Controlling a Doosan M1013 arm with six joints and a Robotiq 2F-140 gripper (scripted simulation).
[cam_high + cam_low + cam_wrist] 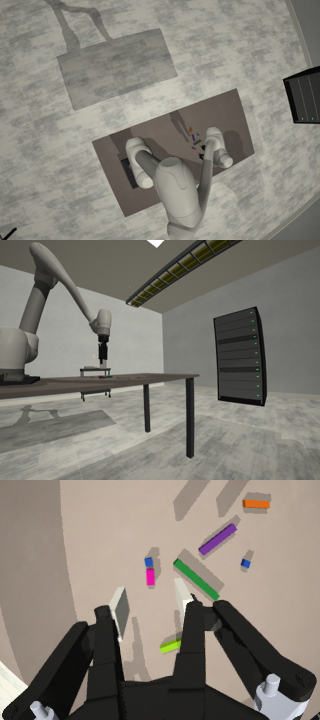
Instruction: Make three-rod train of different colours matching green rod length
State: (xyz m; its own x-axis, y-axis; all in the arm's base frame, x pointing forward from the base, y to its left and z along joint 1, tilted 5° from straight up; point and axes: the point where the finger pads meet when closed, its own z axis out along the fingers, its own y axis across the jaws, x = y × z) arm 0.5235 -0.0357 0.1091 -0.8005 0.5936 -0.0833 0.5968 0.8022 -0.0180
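The magenta rod is 10 cm below my hand. Also, from my hand: lime rod: 10 cm ahead, 5 cm to the right, 10 cm below; purple rod: 2 cm ahead, 10 cm to the left, 10 cm below; green rod: 4 cm ahead, 4 cm to the left, 10 cm below.
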